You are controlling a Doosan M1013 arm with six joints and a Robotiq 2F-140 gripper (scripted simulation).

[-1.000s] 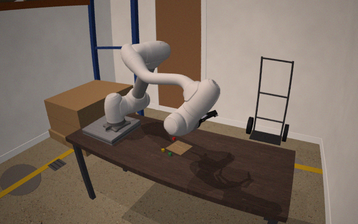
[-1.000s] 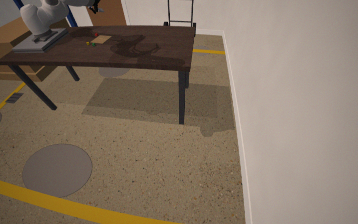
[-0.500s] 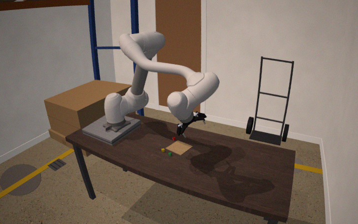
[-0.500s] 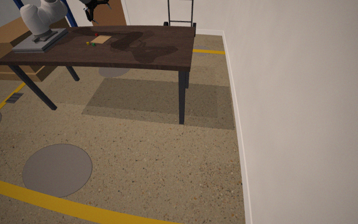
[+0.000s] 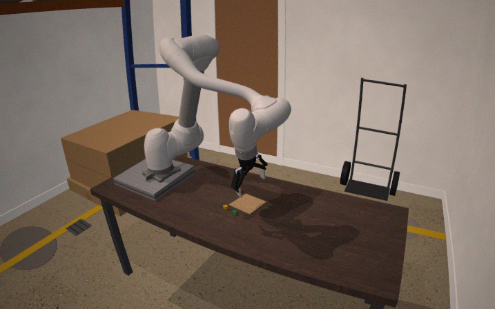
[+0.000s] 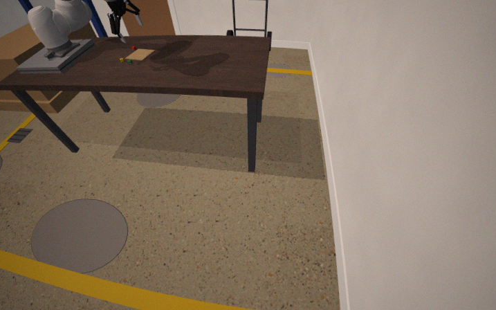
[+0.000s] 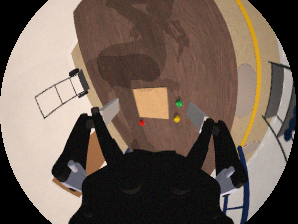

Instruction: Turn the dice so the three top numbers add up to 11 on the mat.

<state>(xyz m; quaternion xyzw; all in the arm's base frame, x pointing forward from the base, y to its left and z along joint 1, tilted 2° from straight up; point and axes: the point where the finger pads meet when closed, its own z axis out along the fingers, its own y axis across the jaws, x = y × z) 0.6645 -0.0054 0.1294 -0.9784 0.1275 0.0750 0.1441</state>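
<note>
My gripper is now 17 cm above the green die, 8 cm past it and 3 cm to the left of it. Also, from my hand: red die (18 cm behind, 17 cm below, 16 cm to the left); then tan mat (18 cm below, 9 cm to the left, 8 cm behind); then yellow die (17 cm below, 15 cm behind, 2 cm to the right).
</note>
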